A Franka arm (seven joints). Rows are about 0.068 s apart.
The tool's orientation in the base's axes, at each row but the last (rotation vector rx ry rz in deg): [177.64 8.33 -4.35]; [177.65 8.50 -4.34]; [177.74 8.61 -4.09]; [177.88 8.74 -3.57]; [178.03 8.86 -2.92]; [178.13 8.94 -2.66]
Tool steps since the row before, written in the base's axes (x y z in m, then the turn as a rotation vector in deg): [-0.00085 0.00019 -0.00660 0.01 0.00 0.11]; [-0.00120 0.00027 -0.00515 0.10 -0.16 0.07]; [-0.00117 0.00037 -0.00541 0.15 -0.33 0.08]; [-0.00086 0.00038 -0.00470 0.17 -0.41 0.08]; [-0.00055 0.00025 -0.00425 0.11 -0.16 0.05]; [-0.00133 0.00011 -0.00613 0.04 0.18 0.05]
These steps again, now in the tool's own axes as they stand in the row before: [-0.00049 -0.00050 0.00662 0.00 0.00 -0.11]; [-0.00091 -0.00056 0.00519 0.08 0.17 -0.07]; [-0.00087 -0.00066 0.00544 0.11 0.35 -0.07]; [-0.00062 -0.00061 0.00471 0.13 0.43 -0.07]; [-0.00038 -0.00042 0.00426 0.09 0.17 -0.05]; [-0.00112 -0.00041 0.00616 0.06 -0.17 -0.06]
